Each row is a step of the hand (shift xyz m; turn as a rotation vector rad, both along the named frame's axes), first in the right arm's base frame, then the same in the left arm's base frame.
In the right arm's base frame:
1: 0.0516 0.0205 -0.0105 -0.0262 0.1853 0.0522
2: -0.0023 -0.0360 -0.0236 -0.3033 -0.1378 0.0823
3: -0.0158 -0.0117 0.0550 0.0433 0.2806 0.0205
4: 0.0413 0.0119 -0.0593 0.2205 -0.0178 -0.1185
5: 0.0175 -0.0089 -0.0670 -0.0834 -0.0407 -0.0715
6: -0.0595 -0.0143 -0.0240 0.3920 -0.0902 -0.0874
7: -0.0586 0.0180 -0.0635 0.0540 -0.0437 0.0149
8: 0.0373 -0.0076 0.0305 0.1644 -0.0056 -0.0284
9: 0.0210 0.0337 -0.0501 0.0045 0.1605 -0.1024
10: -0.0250 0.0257 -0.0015 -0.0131 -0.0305 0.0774
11: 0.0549 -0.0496 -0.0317 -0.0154 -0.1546 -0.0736
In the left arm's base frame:
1: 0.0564 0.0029 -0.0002 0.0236 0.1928 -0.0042
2: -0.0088 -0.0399 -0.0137 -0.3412 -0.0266 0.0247
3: -0.0293 0.0105 0.0494 0.1244 0.2533 -0.0374
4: 0.0539 -0.0178 -0.0463 0.2226 -0.1074 -0.0435
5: 0.0268 -0.0336 -0.0551 -0.0760 -0.0396 -0.0799
6: -0.0550 -0.0062 -0.0355 0.3528 -0.2057 0.0513
7: -0.0361 0.0107 -0.0798 0.0334 -0.0485 0.0397
8: 0.0262 -0.0064 0.0407 0.1565 -0.0541 0.0213
9: 0.0400 0.0100 -0.0488 0.0750 0.1138 -0.1330
10: -0.0148 0.0292 -0.0147 -0.0371 -0.0004 0.0756
11: 0.0417 -0.0689 -0.0018 -0.0483 -0.1613 -0.0348

